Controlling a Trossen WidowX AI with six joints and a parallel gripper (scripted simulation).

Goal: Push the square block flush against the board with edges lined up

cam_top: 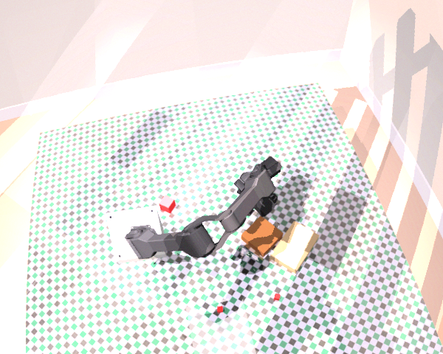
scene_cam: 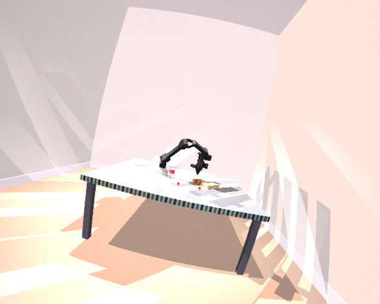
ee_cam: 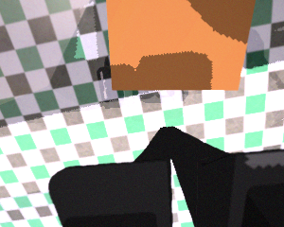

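My gripper tip is now 40 mm short of the orange square block, 60 mm to the left of it and 50 mm above it. Also, from my gripper tip: red cube (270 mm behind, 110 mm to the left, 40 mm below); pale tan board (140 mm ahead, 120 mm to the right, 50 mm below).
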